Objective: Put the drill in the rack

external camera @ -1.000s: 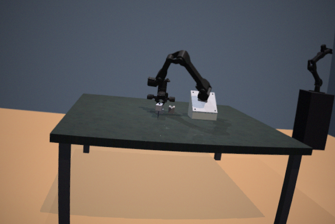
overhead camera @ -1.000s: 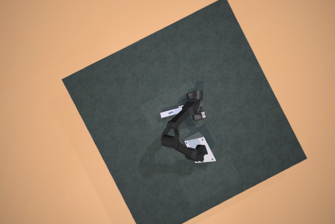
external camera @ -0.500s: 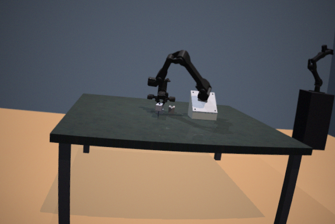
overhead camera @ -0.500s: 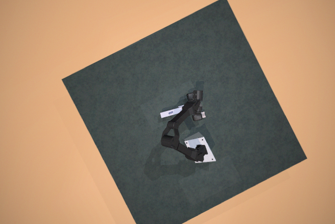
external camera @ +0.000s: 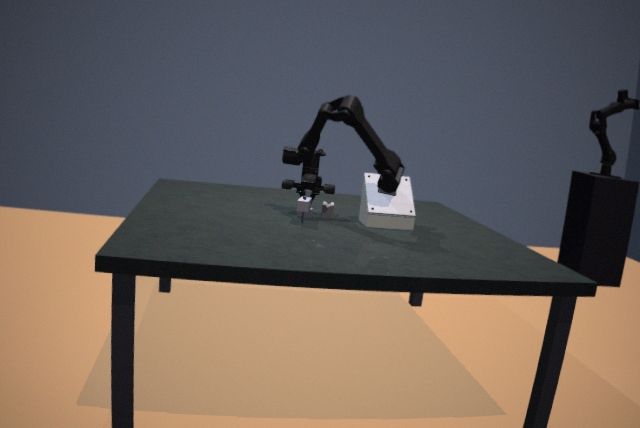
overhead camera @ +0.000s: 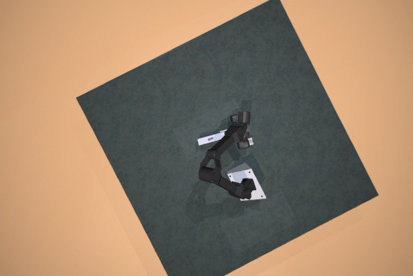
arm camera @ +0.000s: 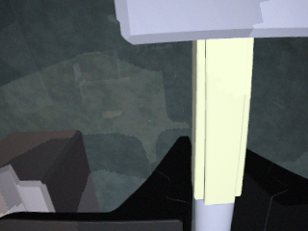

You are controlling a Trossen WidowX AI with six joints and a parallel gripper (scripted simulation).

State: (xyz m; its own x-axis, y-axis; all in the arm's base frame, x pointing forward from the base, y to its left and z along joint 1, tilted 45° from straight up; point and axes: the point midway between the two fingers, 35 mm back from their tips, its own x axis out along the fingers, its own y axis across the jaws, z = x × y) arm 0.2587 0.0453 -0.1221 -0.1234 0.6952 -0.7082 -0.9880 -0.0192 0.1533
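Now: the drill 4 cm to the left of my gripper tip and 4 cm above it. Also, from my gripper tip: rack: 8 cm behind, 2 cm to the right, 1 cm above; housing: 1 cm ahead, 14 cm to the left, 4 cm above.
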